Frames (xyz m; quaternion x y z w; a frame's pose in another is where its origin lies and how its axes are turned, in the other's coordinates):
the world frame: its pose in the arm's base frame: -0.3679 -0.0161 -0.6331 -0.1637 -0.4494 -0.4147 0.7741
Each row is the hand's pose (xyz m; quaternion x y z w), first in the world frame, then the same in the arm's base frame.
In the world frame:
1: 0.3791 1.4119 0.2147 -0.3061 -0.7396 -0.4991 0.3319
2: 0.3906 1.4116 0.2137 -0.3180 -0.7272 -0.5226 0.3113
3: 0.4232 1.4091 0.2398 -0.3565 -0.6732 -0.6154 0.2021
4: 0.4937 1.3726 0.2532 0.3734 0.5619 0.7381 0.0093
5: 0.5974 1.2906 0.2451 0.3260 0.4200 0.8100 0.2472
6: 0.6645 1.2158 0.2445 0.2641 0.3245 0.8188 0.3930
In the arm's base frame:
1: 0.7217 0.7813 -0.0330 0.3737 0.6765 0.5405 0.3325
2: 0.7249 0.7748 -0.0240 0.3639 0.6565 0.5575 0.3546
3: 0.7166 0.7735 0.0170 0.3117 0.5649 0.6103 0.4597
4: 0.6980 0.7250 0.0785 0.1888 0.3968 0.6433 0.6269
5: 0.6640 0.6192 0.1506 0.0221 0.2115 0.6023 0.7694
6: 0.6222 0.5406 0.1971 -0.0933 0.0991 0.5364 0.8329

